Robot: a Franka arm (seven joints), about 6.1 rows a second.
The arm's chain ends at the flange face. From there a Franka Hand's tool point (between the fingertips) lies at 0.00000 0.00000 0.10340 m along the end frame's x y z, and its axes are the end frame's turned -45 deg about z.
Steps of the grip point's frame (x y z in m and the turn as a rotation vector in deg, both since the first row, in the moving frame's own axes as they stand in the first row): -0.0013, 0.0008, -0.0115, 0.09, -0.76, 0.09; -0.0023, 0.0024, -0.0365, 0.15, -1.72, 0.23; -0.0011, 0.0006, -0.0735, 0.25, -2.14, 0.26; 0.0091, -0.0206, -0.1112, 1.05, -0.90, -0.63; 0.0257, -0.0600, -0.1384, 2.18, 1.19, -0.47; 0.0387, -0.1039, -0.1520, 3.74, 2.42, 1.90; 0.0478, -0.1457, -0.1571, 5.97, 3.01, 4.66; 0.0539, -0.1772, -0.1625, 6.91, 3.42, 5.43
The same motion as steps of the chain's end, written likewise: 0.0007, 0.0006, -0.0115, -0.47, -0.60, 0.09; 0.0025, 0.0013, -0.0365, -1.11, -1.32, 0.23; 0.0027, -0.0012, -0.0734, -1.34, -1.69, 0.26; -0.0056, -0.0208, -0.1112, 0.11, -1.38, -0.63; -0.0230, -0.0563, -0.1383, 2.38, -0.70, -0.47; -0.0446, -0.0930, -0.1517, 4.36, -0.93, 1.90; -0.0659, -0.1253, -0.1564, 6.35, -2.09, 4.66; -0.0834, -0.1501, -0.1616, 7.30, -2.47, 5.43
